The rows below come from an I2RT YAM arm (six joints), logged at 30 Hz.
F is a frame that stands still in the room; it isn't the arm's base.
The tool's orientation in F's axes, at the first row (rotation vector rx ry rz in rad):
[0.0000 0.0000 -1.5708]
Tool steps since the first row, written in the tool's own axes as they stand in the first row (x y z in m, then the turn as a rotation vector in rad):
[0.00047 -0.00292 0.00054 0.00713 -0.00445 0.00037]
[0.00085 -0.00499 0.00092 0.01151 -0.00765 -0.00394]
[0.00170 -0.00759 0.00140 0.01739 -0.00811 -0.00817]
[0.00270 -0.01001 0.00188 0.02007 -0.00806 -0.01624]
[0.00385 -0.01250 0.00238 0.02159 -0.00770 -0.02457]
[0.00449 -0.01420 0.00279 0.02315 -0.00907 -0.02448]
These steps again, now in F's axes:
[-0.00292 -0.00047 0.00054 -0.00445 -0.00713 0.00037]
[-0.00499 -0.00085 0.00092 -0.00765 -0.01151 -0.00394]
[-0.00759 -0.00170 0.00140 -0.00811 -0.01739 -0.00817]
[-0.01001 -0.00270 0.00188 -0.00806 -0.02007 -0.01624]
[-0.01250 -0.00385 0.00238 -0.00770 -0.02159 -0.02457]
[-0.01420 -0.00449 0.00279 -0.00907 -0.02315 -0.02448]

